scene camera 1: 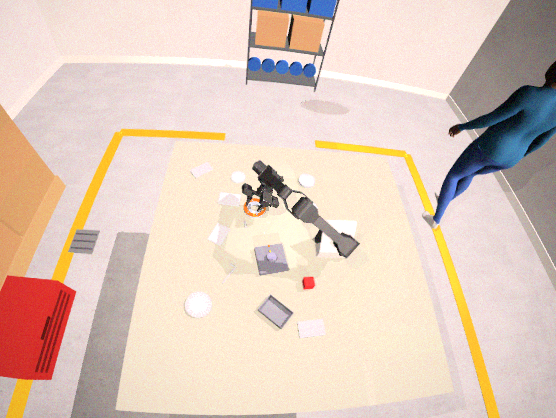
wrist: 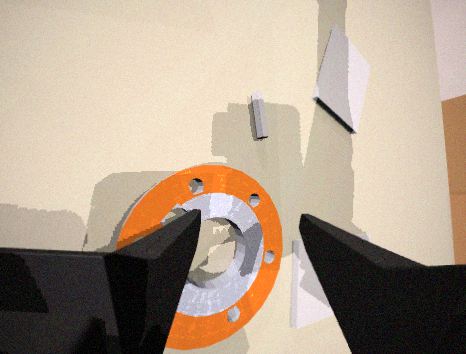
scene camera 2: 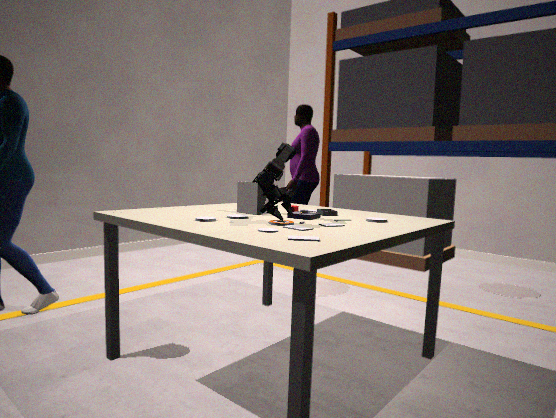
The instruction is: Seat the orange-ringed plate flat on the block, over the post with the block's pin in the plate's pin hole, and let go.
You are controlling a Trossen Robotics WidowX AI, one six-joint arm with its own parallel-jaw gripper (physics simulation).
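Frame: origin at the arm's base, x down, y left, z ahead, level; centimetres.
Where they show: gripper, between the fingertips: (scene camera 1: 251, 209) (wrist: 250, 218) (scene camera 2: 287, 218); arm's base, origin of its link: (scene camera 1: 342, 240) (scene camera 2: 252, 194).
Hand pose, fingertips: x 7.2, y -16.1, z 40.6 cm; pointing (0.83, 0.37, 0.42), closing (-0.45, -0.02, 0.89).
Observation:
Things, the pixels of their top centre, and the offset from my fingertips. "spot": a spot on its surface instead. Level surfaces: height alone.
- orange-ringed plate, centre of its top: (wrist: 215, 252) (scene camera 2: 281, 221) (scene camera 1: 254, 207) dz -1.5, dx +1.5, dy -2.1 cm
- grey block, centre of its top: (scene camera 1: 271, 256) (scene camera 2: 304, 209) dz -10.8, dx -1.3, dy +23.7 cm
- lavender post, a spot on its surface: (scene camera 1: 271, 256) spot: dz -10.6, dx -1.3, dy +23.7 cm
- red cube, centre of its top: (scene camera 1: 309, 281) dz -26.9, dx -1.4, dy +33.6 cm
- grey open tray, centre of its top: (scene camera 1: 276, 310) (scene camera 2: 327, 209) dz -13.8, dx +0.1, dy +46.2 cm
- small grey bar, centre of its top: (wrist: 262, 114) dz +2.1, dx +1.8, dy +7.4 cm
- table, height of its surface: dx +2.6 cm
The orange-ringed plate (scene camera 1: 247, 211) (scene camera 2: 273, 221) (wrist: 220, 180) lies on the table, ring side up, with small holes in its ring and a large central opening. My gripper (scene camera 1: 258, 205) (scene camera 2: 285, 218) (wrist: 250, 218) is open and empty, low at the plate. In the wrist view its left finger overlaps the plate and its central opening; its right finger is beyond the right rim. The left finger hides part of the ring. The grey block (scene camera 1: 280, 265) (scene camera 2: 304, 215) stands apart from the plate, with a lavender post (scene camera 1: 271, 256) and small orange and yellow marks near it.
A red cube (scene camera 1: 308, 283) and a grey open tray (scene camera 1: 275, 312) are near the block. A small grey bar (wrist: 259, 116) lies near the plate. Thin white pieces (scene camera 1: 218, 234) (wrist: 345, 75) and white discs (scene camera 1: 198, 305) (scene camera 2: 376, 220) lie around on the table (scene camera 1: 210, 365) (scene camera 2: 165, 220).

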